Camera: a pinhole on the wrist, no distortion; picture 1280 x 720 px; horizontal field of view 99.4 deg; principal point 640.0 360.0 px. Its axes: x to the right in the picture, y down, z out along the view. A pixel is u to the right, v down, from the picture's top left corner.
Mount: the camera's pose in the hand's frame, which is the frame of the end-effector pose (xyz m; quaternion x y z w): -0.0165 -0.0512 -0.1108 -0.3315 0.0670 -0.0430 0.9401
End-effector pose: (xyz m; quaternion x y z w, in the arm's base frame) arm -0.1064 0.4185 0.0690 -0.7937 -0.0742 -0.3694 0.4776
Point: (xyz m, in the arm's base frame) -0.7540 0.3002 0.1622
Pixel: behind the camera
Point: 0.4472 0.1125 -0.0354
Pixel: 967.8 693.0
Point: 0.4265 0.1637 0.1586
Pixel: 1205.8 628.6
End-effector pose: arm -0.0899 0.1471 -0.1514 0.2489 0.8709 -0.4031 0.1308
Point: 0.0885 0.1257 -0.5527
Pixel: 584.3 419.6
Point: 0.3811 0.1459 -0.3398
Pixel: 140.1 580.3
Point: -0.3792 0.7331 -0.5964
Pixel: outside the picture
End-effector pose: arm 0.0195 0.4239 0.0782 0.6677 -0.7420 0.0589 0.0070
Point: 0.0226 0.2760 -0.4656
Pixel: 676.1 25.7
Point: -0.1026 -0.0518 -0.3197
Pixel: 997.8 170.9
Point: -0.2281 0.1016 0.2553
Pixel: outside the picture
